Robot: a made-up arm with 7 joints. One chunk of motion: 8 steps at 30 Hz.
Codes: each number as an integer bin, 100 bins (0 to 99) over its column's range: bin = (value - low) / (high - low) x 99, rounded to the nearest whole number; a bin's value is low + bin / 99 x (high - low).
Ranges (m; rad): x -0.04..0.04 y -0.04..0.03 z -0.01..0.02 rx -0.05..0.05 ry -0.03..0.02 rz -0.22..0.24
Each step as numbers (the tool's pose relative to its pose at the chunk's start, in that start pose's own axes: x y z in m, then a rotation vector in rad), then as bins.
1 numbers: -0.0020 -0.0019 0.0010 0.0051 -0.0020 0.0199
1 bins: 47 54 36 55 55 52
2 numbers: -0.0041 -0.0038 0.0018 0.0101 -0.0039 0.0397
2 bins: 44 51 39 59 52 56
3 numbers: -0.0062 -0.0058 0.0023 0.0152 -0.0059 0.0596
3 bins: 42 48 41 65 48 60
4 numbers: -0.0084 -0.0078 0.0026 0.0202 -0.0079 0.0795
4 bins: 39 46 42 69 44 64
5 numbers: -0.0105 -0.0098 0.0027 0.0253 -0.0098 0.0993
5 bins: 37 43 42 75 40 69
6 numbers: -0.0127 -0.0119 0.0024 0.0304 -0.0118 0.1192
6 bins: 34 40 41 80 36 73
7 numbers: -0.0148 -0.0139 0.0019 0.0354 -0.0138 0.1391
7 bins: 31 37 39 85 32 77
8 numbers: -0.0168 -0.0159 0.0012 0.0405 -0.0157 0.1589
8 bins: 29 34 37 90 28 82
